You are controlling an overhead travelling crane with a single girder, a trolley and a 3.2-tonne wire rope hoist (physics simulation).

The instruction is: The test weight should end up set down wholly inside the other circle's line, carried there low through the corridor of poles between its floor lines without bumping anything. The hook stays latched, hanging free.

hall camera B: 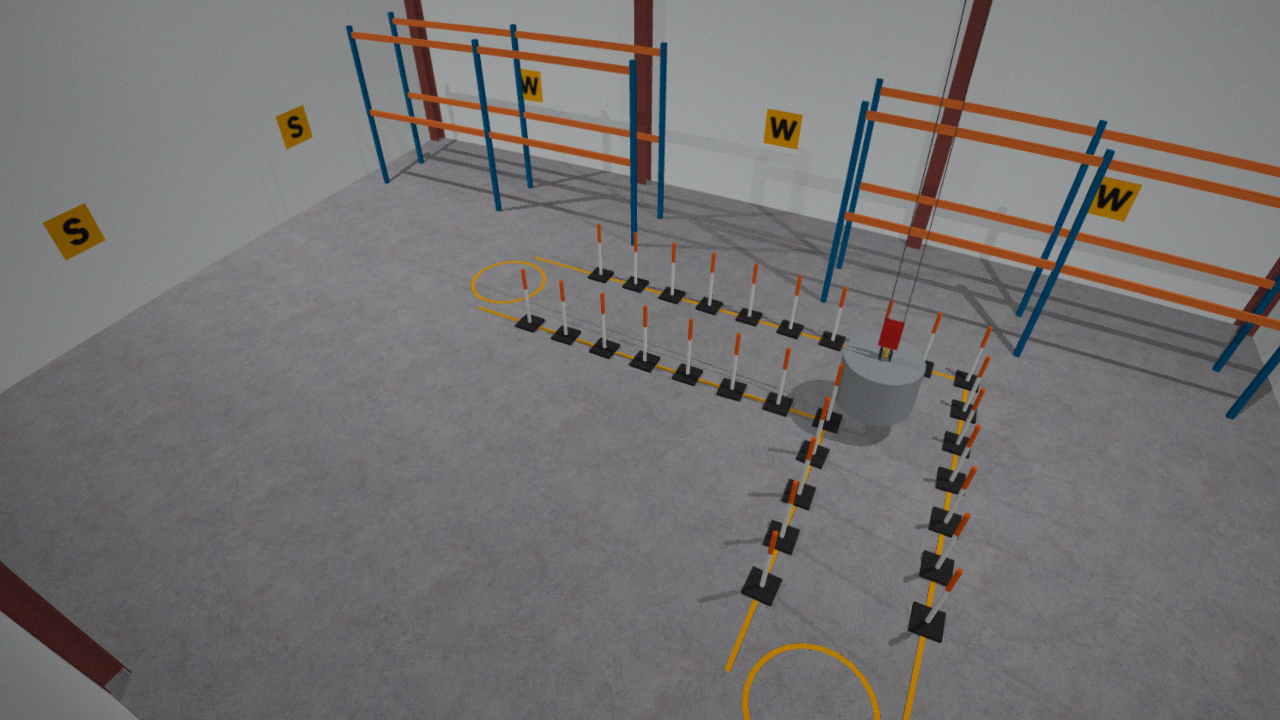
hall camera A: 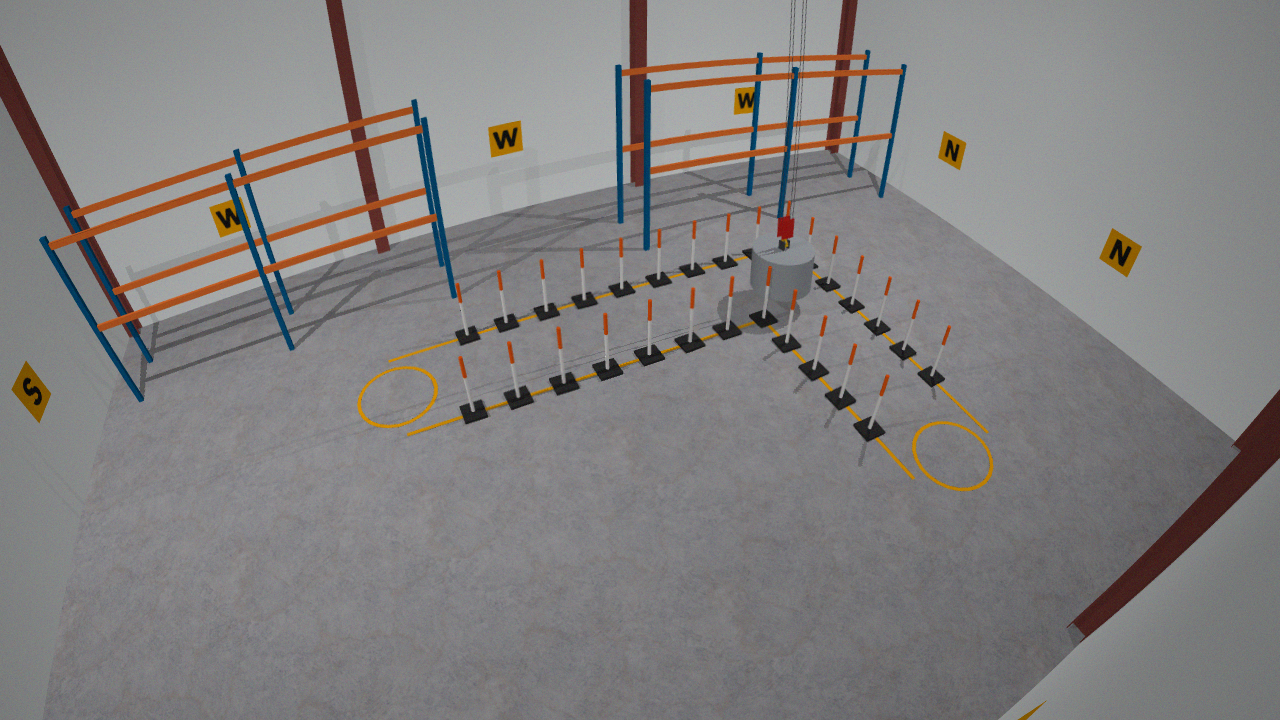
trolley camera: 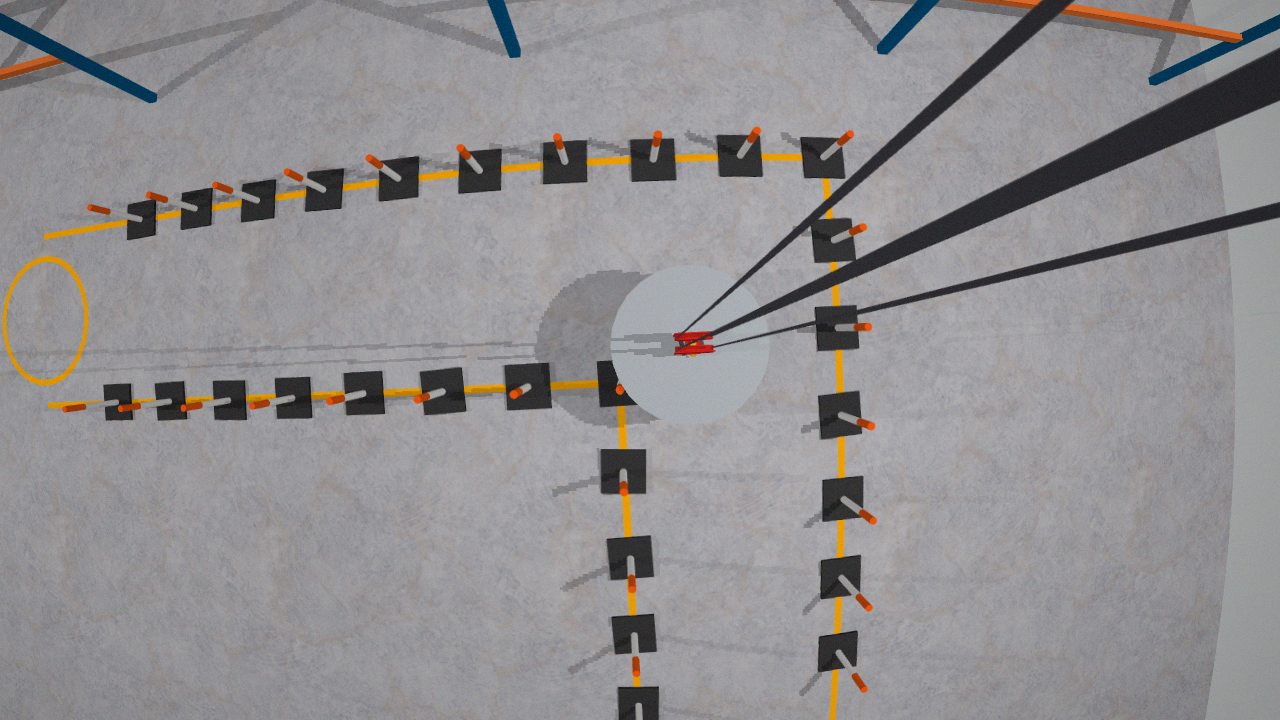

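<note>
The test weight, a grey cylinder, hangs upright above the floor at the corridor's corner, its shadow to its left. My hook, under its red block, is shut on the weight's top centre; the latch is too small to make out. In the trolley view the weight partly covers the base of the inner corner pole; contact cannot be told. One circle lies at the corridor's left end, the other circle at its near end.
Upright orange-and-white poles on black bases line both floor lines of the L-shaped corridor, including the outer corner pole. A left rack and a right rack stand along the W wall, beyond the long leg.
</note>
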